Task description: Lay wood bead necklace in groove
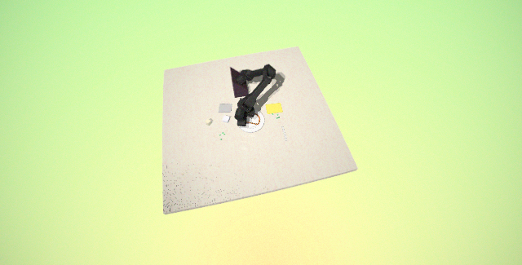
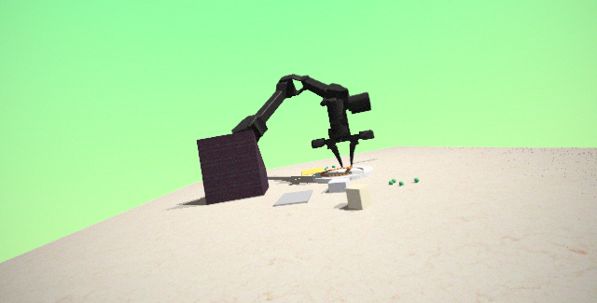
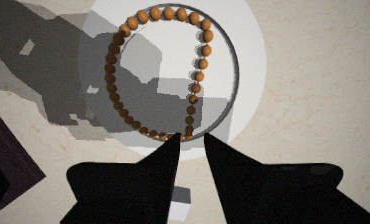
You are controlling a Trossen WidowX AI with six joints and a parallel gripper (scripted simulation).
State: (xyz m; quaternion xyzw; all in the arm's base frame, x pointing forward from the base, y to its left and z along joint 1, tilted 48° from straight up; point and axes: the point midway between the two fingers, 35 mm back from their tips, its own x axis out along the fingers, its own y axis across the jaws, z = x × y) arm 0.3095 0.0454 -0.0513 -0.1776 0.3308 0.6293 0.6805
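My gripper tip is 10 mm past the round white bead board, 50 mm to the right of it and 20 mm above it. The rest, counted from my gripper tip: cream cube 40 mm behind, 260 mm to the right, 10 mm below; then yellow card 100 mm behind, 250 mm to the left, 30 mm below; then grey flat plate 170 mm behind, 130 mm to the right, 30 mm below.
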